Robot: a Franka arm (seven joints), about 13 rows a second.
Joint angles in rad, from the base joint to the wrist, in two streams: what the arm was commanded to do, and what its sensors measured. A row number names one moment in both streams.
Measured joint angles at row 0:
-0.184, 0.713, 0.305, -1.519, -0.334, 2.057, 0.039
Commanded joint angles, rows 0 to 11:
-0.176, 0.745, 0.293, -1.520, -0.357, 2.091, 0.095
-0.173, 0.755, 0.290, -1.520, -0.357, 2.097, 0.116
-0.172, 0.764, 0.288, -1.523, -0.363, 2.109, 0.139
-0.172, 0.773, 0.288, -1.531, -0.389, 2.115, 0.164
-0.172, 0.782, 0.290, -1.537, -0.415, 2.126, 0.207
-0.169, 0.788, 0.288, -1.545, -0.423, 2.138, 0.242
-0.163, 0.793, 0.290, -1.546, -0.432, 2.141, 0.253
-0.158, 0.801, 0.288, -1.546, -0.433, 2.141, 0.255
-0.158, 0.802, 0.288, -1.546, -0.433, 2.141, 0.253
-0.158, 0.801, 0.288, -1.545, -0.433, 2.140, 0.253
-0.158, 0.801, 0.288, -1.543, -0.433, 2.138, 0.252
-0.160, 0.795, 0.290, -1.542, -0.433, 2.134, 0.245
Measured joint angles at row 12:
-0.167, 0.806, 0.295, -1.533, -0.414, 2.127, 0.220
